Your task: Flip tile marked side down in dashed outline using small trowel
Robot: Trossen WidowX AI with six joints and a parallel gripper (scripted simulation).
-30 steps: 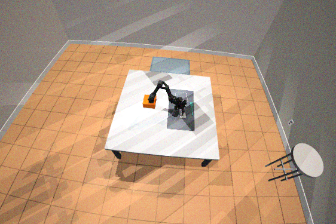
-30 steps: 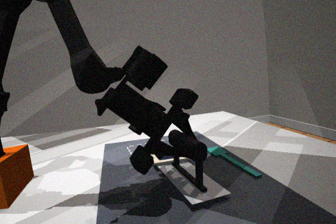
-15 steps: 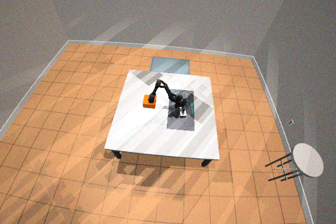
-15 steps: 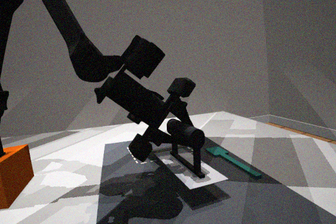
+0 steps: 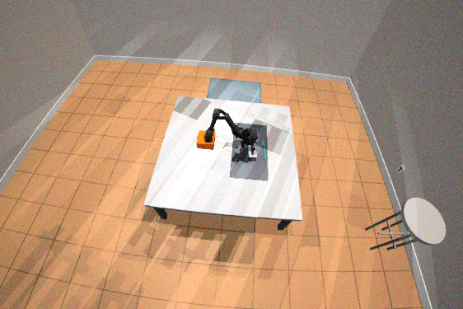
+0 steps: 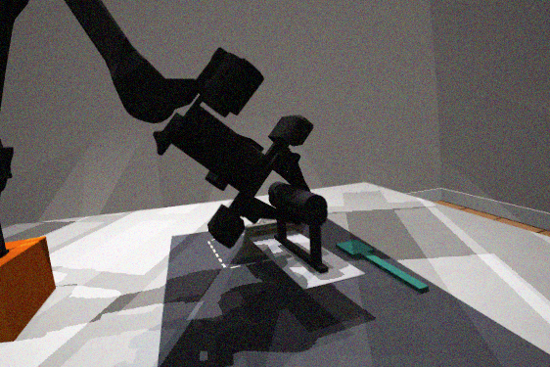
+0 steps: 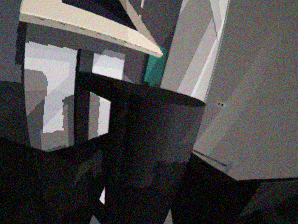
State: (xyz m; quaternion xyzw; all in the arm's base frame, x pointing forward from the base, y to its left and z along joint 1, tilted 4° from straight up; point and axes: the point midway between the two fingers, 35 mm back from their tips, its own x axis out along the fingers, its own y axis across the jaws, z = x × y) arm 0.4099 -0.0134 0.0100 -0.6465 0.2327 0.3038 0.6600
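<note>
Right now my gripper tip is 3 cm past the cream tile, 10 cm to the right of it and 6 cm above it. Also, from my gripper tip: teal strip: 10 cm ahead, 2 cm to the left, 9 cm below; dark mat: 3 cm behind, 12 cm below.
</note>
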